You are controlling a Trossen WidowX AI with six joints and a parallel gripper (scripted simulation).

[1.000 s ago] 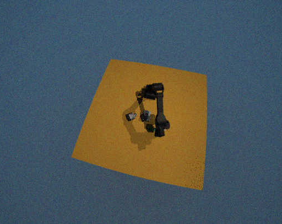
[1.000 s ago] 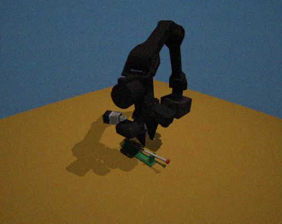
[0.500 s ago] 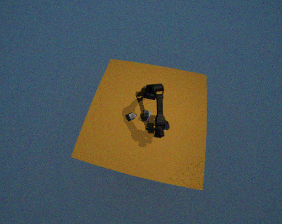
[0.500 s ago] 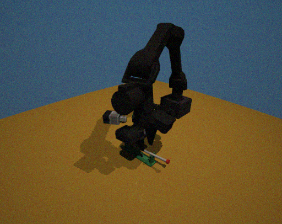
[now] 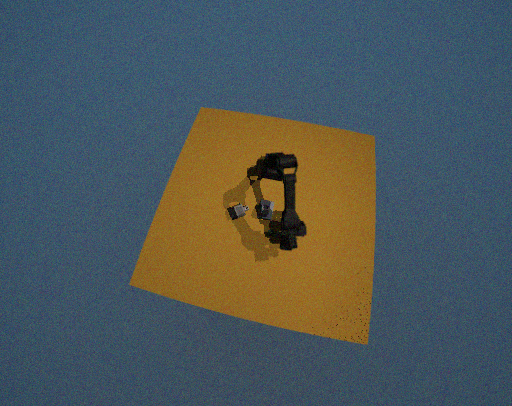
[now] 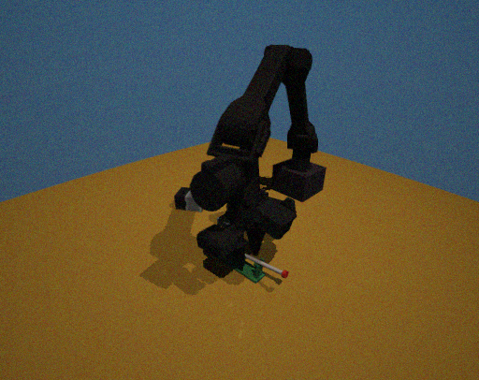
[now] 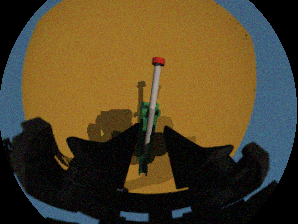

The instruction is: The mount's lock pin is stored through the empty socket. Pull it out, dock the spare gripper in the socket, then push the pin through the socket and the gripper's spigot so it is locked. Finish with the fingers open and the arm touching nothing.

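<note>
The green mount lies 40 mm to the right of my gripper tip and 10 mm below it. From my gripper tip the other things lie so: grey mount: 130 mm behind, 130 mm to the right, 20 mm above; then spare gripper: 110 mm behind, 280 mm to the right, 10 mm below.
</note>
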